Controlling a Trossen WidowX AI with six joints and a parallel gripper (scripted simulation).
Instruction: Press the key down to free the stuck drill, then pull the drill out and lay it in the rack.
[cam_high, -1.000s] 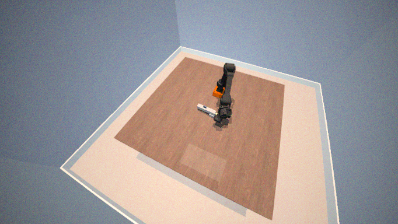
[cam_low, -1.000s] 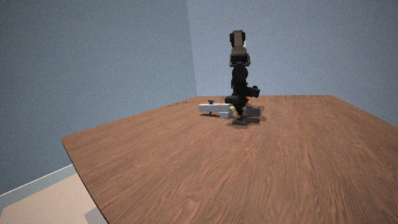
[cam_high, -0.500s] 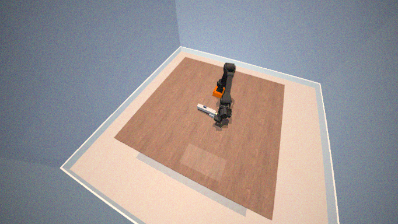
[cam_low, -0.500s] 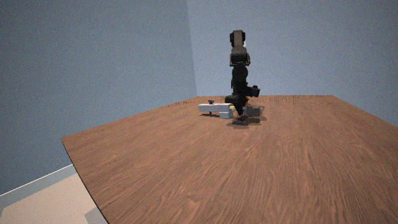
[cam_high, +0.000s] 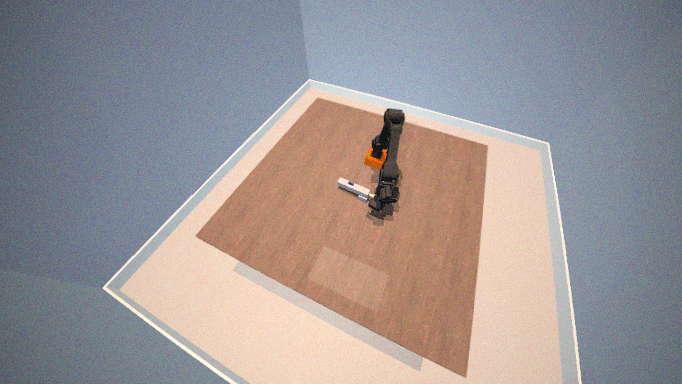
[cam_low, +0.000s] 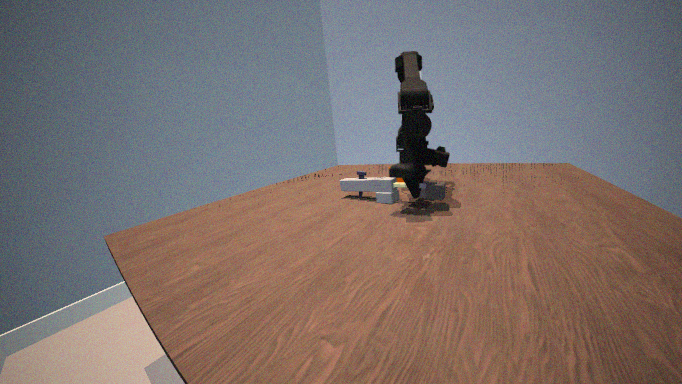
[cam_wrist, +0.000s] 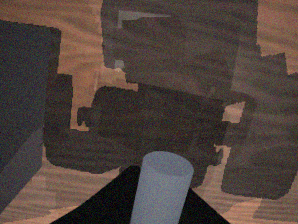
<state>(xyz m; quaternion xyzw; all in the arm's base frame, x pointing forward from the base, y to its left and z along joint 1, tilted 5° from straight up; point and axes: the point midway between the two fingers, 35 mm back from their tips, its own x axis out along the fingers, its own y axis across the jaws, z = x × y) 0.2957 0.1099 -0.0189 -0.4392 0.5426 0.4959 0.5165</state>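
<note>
Now: the yellowish drill 4 cm to the right of my gripper tip and 3 cm above it. Also, from my gripper tip: grey rack: 7 cm behind, 3 cm to the left; then dark blue key: 17 cm to the right, 4 cm above, 2 cm behind; then housing: 15 cm to the right, 2 cm behind, 2 cm above.
</note>
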